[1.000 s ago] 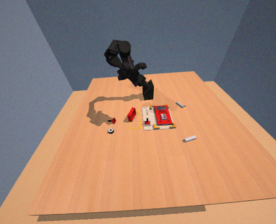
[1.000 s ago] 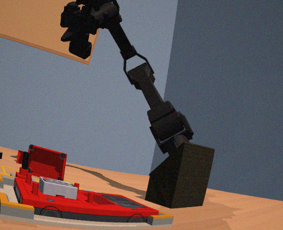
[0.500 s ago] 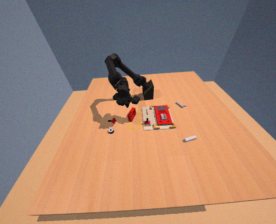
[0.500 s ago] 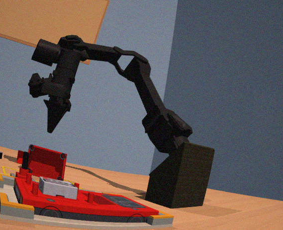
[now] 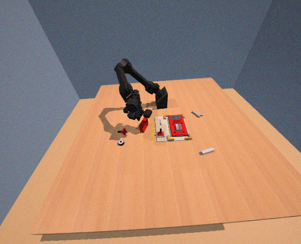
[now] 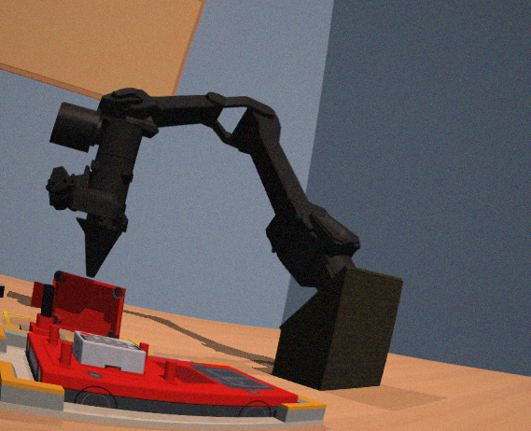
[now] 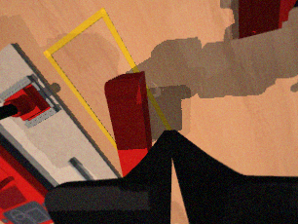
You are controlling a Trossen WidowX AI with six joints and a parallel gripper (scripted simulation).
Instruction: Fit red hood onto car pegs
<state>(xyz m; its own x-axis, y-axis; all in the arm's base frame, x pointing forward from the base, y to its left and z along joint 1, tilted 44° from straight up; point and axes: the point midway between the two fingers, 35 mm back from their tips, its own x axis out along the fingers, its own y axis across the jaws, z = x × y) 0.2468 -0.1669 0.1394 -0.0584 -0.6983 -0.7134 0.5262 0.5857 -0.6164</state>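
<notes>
Right now the red hood is 40 mm below my gripper tip, 30 mm to the left of it and 10 mm ahead of it. Also, from my gripper tip: black wheel (140 mm to the right, 110 mm ahead, 60 mm below); white jig plate (240 mm to the left, 60 mm below, 60 mm ahead); grey engine block (270 mm to the left, 90 mm ahead, 50 mm below).
</notes>
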